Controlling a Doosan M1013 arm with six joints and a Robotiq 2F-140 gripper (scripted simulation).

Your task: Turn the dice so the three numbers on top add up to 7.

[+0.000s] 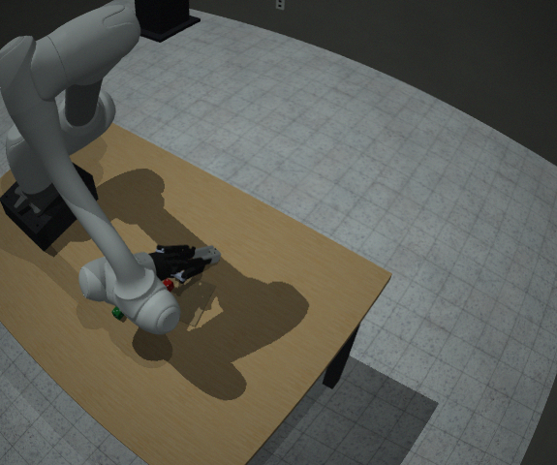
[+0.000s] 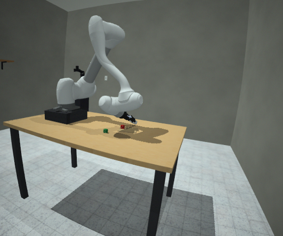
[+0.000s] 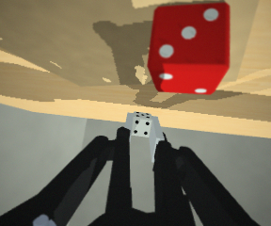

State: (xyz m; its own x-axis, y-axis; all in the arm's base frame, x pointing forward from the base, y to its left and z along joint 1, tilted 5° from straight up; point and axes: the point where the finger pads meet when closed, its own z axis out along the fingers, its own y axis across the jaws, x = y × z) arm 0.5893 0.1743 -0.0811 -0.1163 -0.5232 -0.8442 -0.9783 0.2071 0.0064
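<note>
Right now my hand is 13 cm to the left of the red die, 3 cm past it and 3 cm above it. From my hand the other things lie so: white die 2 cm to the left, 1 cm below; tan mat 13 cm to the right, 4 cm below, 2 cm ahead; green die 29 cm to the right, 8 cm behind, 3 cm below.
</note>
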